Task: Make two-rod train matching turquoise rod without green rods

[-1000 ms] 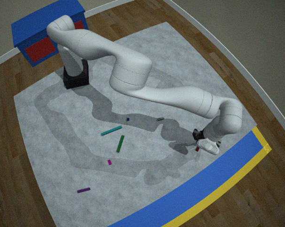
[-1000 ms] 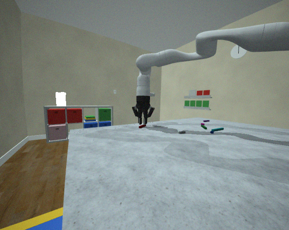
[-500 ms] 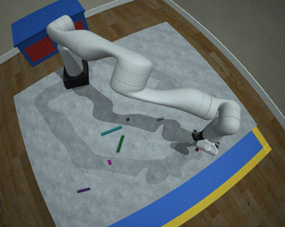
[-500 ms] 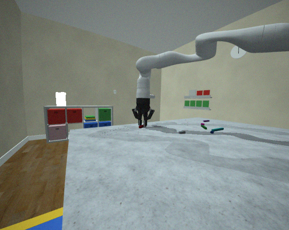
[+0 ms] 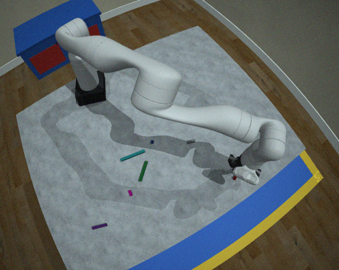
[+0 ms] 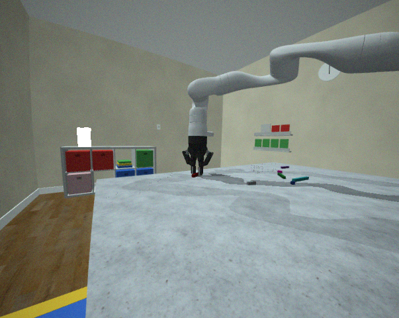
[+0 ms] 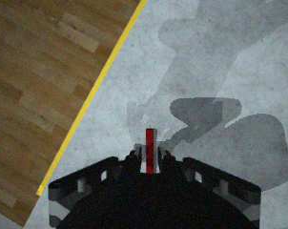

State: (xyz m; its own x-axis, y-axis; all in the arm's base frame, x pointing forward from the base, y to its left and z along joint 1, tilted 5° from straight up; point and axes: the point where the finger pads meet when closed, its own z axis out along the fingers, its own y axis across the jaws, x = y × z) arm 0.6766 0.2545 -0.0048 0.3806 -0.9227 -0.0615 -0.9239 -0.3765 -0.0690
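My hand is 10 mm above the red rod. The rest, counted from my hand: small blue rod 300 mm behind, 180 mm to the right, 10 mm below; then grey rod 210 mm behind, 60 mm to the right, 10 mm below; then green rod 230 mm behind, 280 mm to the right, 10 mm below.
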